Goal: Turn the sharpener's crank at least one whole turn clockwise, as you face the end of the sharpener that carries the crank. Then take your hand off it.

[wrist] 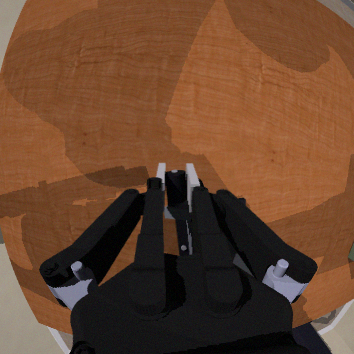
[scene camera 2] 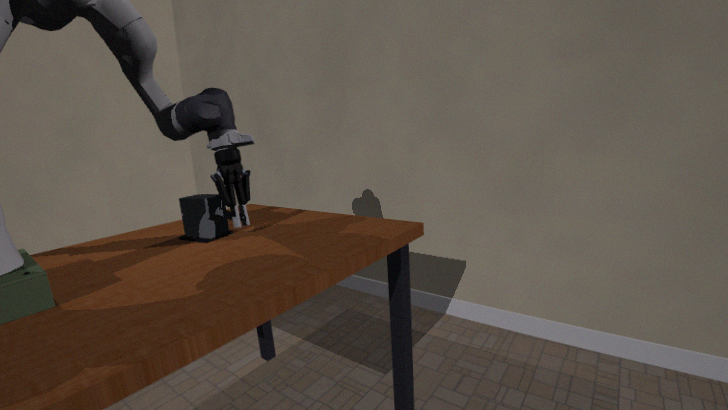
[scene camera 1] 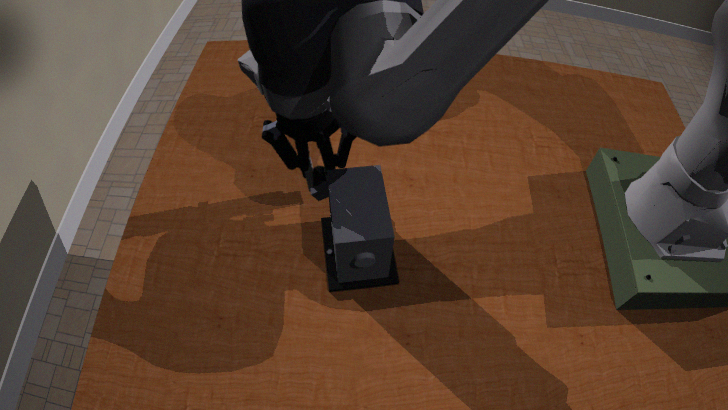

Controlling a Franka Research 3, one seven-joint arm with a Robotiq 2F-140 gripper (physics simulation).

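Note:
The sharpener is a dark grey box [scene camera 1: 362, 203] [scene camera 2: 192, 217] on a black base plate [scene camera 1: 362, 286] [wrist: 183, 231]. A round disc [scene camera 1: 364, 259] is on its near end in scene camera 1. The crank is at the opposite end, and its black knob [scene camera 1: 318, 175] [wrist: 175, 189] stands off to the left side of the box in scene camera 1. My gripper [scene camera 1: 319, 182] [scene camera 2: 241, 223] [wrist: 175, 173] points down and is shut on the knob, with one pale fingertip on each side of it. The crank's arm is mostly hidden by the fingers and the box.
The sharpener stands on a brown wooden table [scene camera 1: 203, 305] [scene camera 2: 168, 300]. The robot's green base block [scene camera 1: 606, 229] [scene camera 2: 30, 295] is at the right in scene camera 1. My arm hangs over the far part of the table there. A wall [scene camera 2: 509, 152] stands behind the table in scene camera 2.

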